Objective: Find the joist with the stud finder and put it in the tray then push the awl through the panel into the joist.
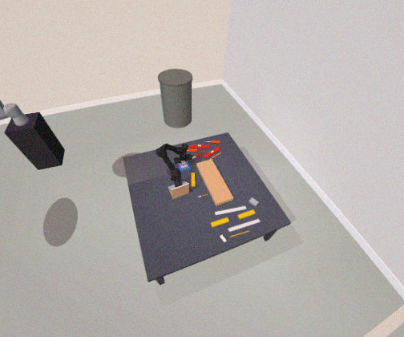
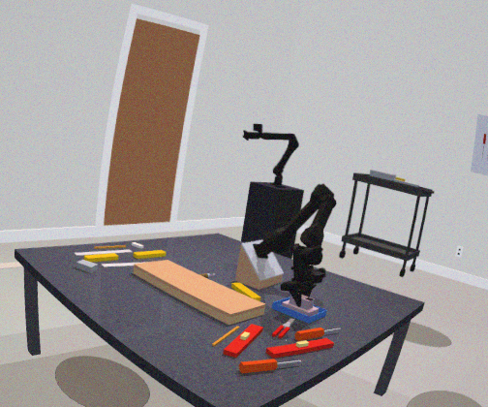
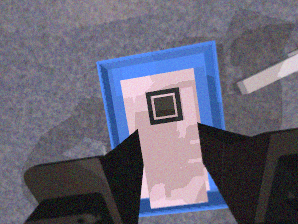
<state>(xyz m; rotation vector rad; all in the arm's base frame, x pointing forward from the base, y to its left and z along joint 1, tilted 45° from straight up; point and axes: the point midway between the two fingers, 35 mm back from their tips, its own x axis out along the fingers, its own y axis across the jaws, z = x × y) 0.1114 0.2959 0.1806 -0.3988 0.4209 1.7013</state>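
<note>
Right now the blue tray is 10 mm to the right of my gripper tip and 20 mm below it. The rest, counted from my gripper tip: grey block (530 mm ahead, 650 mm to the right, 20 mm below); stud finder (10 mm to the left, 20 mm above); awl (70 mm ahead, 450 mm to the right, 20 mm below).
</note>
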